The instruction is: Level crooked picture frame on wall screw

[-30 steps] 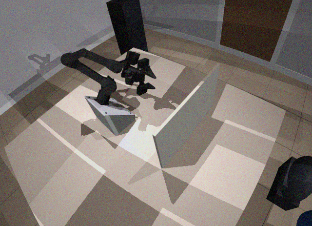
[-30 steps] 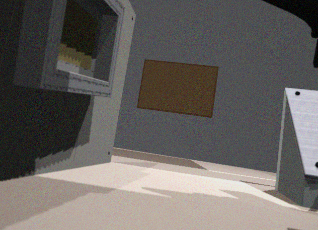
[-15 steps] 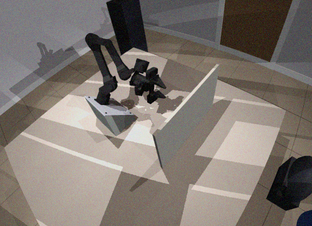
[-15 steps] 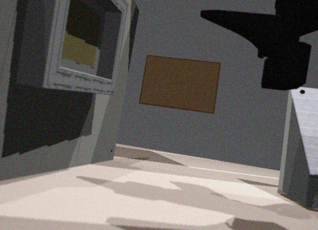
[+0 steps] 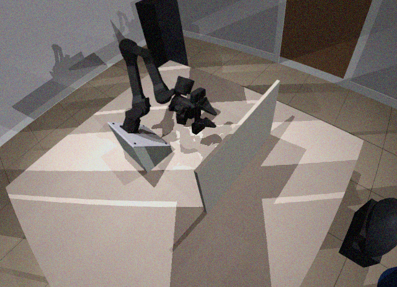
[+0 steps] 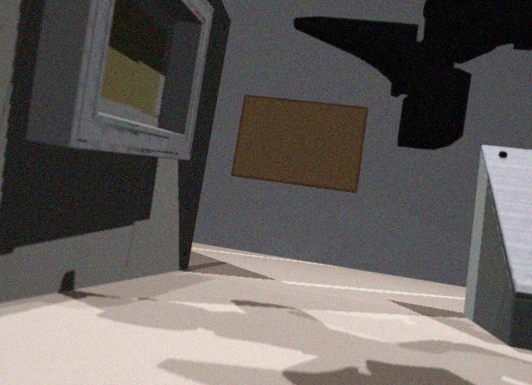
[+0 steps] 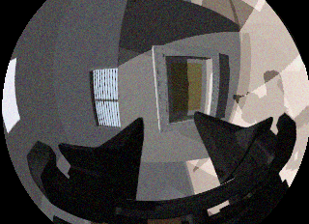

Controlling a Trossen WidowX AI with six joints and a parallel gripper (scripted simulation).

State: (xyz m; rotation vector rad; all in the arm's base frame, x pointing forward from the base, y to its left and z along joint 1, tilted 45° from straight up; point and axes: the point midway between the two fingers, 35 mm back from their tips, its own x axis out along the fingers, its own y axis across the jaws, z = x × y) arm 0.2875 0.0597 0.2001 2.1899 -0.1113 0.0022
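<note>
Now: gripper tip 11 cm short of the picture frame, 2 cm to the left of it and 5 cm above it. The rest, counted from my gripper tip: wall panel (12 cm ahead, 1 cm to the right, 6 cm below).
</note>
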